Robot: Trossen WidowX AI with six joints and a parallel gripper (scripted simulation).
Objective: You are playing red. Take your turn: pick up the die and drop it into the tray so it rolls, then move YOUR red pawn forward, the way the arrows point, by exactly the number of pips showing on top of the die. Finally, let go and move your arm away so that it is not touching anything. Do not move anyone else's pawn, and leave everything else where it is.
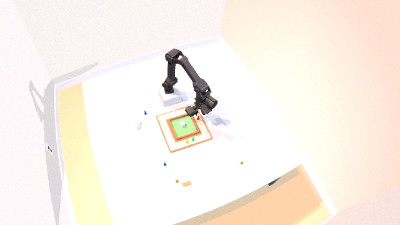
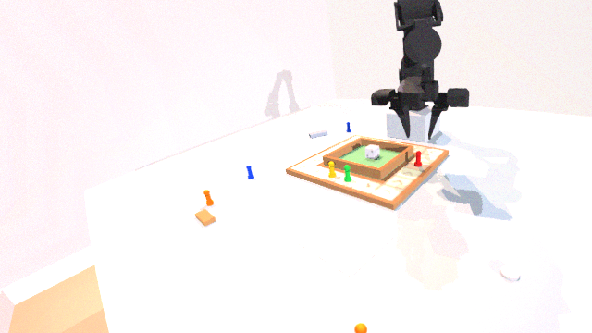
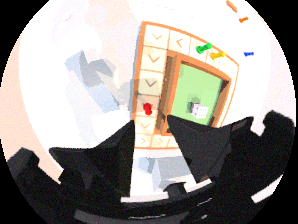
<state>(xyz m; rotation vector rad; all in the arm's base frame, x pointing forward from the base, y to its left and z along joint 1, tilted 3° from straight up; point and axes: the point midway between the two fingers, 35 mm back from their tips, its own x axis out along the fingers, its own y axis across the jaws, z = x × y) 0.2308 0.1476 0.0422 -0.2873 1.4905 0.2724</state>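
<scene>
The red pawn is 5 cm below my gripper tip. The rest, counted from my gripper tip: tray (11 cm to the right, 7 cm below, 3 cm ahead); then green pawn (14 cm ahead, 8 cm to the right, 5 cm below); then die (11 cm to the right, 5 cm below, 2 cm ahead).
</scene>
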